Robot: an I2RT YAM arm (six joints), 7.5 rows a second.
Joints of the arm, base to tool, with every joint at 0 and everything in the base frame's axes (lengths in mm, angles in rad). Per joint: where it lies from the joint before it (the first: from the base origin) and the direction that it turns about. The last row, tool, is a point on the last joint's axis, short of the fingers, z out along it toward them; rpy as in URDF.
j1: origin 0 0 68 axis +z
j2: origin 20 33.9 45.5 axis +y
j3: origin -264 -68.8 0 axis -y
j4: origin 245 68.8 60 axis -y
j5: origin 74 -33.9 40.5 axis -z
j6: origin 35.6 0 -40.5 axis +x
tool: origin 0 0 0 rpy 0 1.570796 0
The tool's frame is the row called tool.
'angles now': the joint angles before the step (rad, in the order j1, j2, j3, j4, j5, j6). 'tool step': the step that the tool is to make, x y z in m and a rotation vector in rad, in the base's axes. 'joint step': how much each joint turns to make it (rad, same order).
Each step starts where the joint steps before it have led.
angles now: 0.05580 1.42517 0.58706 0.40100 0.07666 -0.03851
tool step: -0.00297 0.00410 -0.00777 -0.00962 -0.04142 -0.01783
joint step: 0.01972 0.01782 -0.04346 0.10160 0.03932 0.00396
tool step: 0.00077 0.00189 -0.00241 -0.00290 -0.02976 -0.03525
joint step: 0.01197 0.01761 -0.01207 0.05733 0.04578 0.01284
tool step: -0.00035 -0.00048 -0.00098 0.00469 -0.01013 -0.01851
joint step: 0.00044 0.00396 -0.00645 0.01914 0.01635 0.01045
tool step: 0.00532 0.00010 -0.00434 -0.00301 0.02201 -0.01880
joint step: 0.00099 0.03321 0.01863 -0.00879 0.01882 0.00632
